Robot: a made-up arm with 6 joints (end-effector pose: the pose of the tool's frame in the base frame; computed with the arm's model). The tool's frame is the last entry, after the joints.
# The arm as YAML. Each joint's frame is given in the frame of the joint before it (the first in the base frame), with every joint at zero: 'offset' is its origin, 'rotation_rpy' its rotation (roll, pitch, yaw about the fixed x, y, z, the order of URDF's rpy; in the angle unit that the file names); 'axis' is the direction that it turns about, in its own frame. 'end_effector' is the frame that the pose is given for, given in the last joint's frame.
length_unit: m
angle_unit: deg
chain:
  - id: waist
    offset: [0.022, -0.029, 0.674]
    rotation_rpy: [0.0, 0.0, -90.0]
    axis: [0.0, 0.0, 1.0]
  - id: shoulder
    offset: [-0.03, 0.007, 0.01]
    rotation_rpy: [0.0, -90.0, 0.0]
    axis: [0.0, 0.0, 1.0]
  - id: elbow
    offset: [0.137, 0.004, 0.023]
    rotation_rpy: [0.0, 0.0, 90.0]
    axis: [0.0, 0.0, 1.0]
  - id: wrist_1
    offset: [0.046, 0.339, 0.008]
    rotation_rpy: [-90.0, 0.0, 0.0]
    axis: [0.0, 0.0, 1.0]
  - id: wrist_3
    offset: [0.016, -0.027, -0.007]
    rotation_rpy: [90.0, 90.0, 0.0]
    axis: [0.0, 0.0, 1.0]
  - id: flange
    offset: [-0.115, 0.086, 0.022]
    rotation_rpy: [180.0, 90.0, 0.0]
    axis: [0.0, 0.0, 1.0]
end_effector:
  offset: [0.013, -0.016, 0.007]
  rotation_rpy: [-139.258, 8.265, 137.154]
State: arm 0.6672 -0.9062 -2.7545 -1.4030 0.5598 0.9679
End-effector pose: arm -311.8 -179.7 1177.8 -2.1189 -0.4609 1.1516
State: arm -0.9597 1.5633 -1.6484 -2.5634 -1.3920 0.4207
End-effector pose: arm 158.3 -16.1 413.6 -0.5428 0.3212 -2.8752
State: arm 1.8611 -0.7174 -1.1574 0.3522 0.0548 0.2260
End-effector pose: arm -119.2 253.0 1078.6 -1.0895 0.2041 -2.7334
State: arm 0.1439 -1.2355 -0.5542 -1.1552 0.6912 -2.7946
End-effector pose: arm 351.6 104.2 819.7 3.0787 -1.4869 -2.8556
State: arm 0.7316 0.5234 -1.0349 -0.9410 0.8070 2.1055
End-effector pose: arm 204.7 221.9 394.0 0.3854 0.3924 1.6746
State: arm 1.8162 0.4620 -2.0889 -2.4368 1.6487 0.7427
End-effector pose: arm -60.9 440.8 940.9 -2.2610 0.8467 0.3183
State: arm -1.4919 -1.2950 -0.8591 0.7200 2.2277 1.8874
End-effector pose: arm 203.4 -163.4 879.3 1.2581 -0.4061 -0.7832
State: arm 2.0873 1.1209 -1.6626 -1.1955 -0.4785 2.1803
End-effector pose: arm -343.1 211.5 416.5 -0.0366 -0.6218 -2.4335
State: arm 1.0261 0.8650 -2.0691 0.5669 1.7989 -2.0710
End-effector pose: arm 108.0 471.0 610.0 -0.0280 0.2078 -0.9347
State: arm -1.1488 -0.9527 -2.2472 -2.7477 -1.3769 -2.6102
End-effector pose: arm 73.3 -6.9 1051.3 -1.0787 0.2659 0.9058
